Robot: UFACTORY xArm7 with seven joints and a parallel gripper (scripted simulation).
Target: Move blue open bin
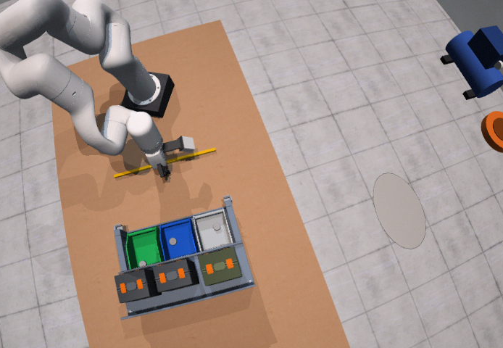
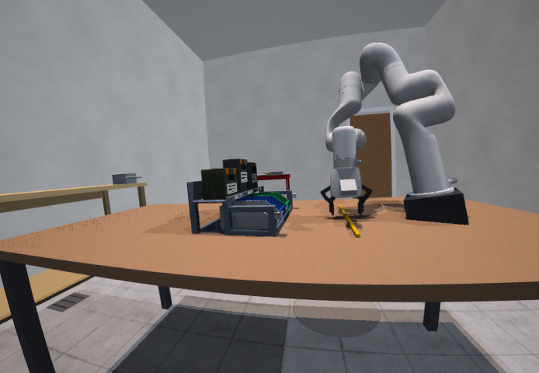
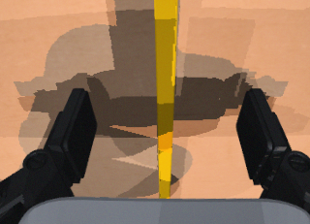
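My gripper is now 2 cm above the yellow bar. The rest, counted from my hand: green bin: 27 cm ahead, 19 cm to the right, 2 cm above; blue open bin: 30 cm ahead, 8 cm to the right, 2 cm above; grey bin: 33 cm ahead, 3 cm to the left, 2 cm above.
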